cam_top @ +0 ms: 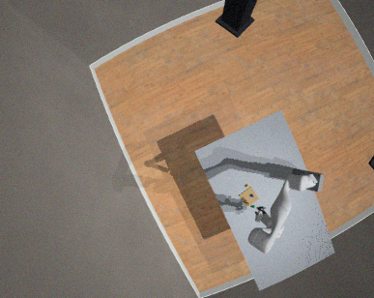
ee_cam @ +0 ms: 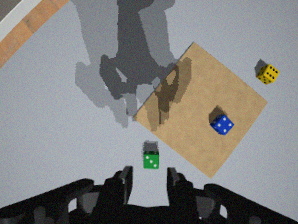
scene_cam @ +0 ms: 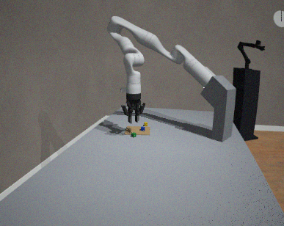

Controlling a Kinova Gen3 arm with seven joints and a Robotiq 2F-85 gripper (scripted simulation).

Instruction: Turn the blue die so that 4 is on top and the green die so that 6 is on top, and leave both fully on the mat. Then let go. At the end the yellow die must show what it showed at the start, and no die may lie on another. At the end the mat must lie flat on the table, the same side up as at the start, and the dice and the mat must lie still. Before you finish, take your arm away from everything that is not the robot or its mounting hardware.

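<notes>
My hand is 9 cm above the green die. Also, from my hand: blue die: 8 cm to the right, 8 cm below, 7 cm behind; tan mat: 9 cm to the right, 9 cm below, 4 cm behind; yellow die: 18 cm to the right, 10 cm behind, 9 cm below.
</notes>
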